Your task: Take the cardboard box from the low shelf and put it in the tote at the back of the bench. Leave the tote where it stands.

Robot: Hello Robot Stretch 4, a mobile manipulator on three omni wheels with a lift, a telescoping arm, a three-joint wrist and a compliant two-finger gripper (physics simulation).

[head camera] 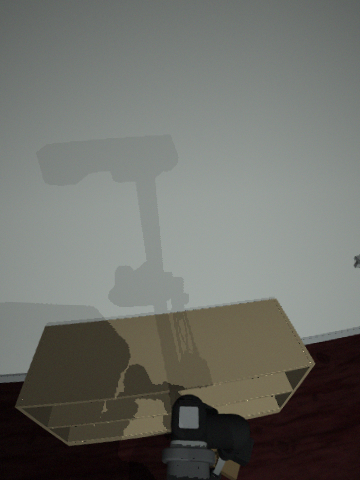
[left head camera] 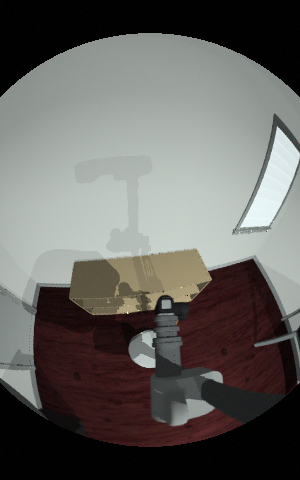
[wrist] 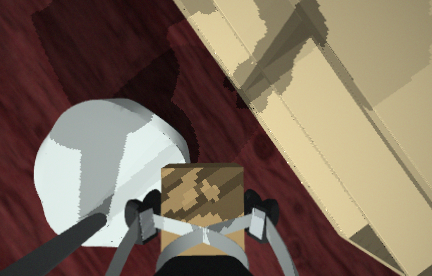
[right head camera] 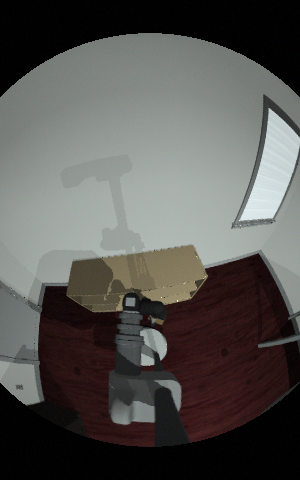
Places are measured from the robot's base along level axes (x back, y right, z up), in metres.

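Pixels of known places: gripper, between the fingertips: point(wrist: 202, 206); robot's base, origin of its link: point(left head camera: 148, 347) point(wrist: 128, 167) point(right head camera: 146, 345).
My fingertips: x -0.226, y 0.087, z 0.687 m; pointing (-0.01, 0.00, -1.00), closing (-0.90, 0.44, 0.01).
Note:
Ahead of a thing's pixels: the offset from my fingertips to its top centre. "pt": to the spot under its first point.
The brown cardboard box @(dy +0.006, dx +0.003, dz +0.050 m) point(wrist: 202, 182) point(head camera: 230, 470) point(right head camera: 156, 321) is held between the two fingertips of my gripper point(wrist: 202, 206), which is shut on it. A rubber pad presses on each side of the box in the wrist view. The box hangs over the dark red floor, in front of the open side of the tan shelf unit @(pt dy +0.187, dx -0.438, dz -0.105 m) point(head camera: 250, 340) point(left head camera: 175, 270) point(right head camera: 170, 265) and apart from it. The wrist hides part of the shelf unit in the head view. The tote and the bench do not show in these views.
The shelf unit stands against the grey wall point(head camera: 270, 200). A white rounded body point(wrist: 60, 170) point(left head camera: 141, 350) point(right head camera: 156, 345) is low beside the arm point(left head camera: 167, 352) point(right head camera: 129, 352). A dark bar point(wrist: 55, 247) reaches in at lower left. A window point(left head camera: 270, 180) point(right head camera: 260, 165) is at the right.

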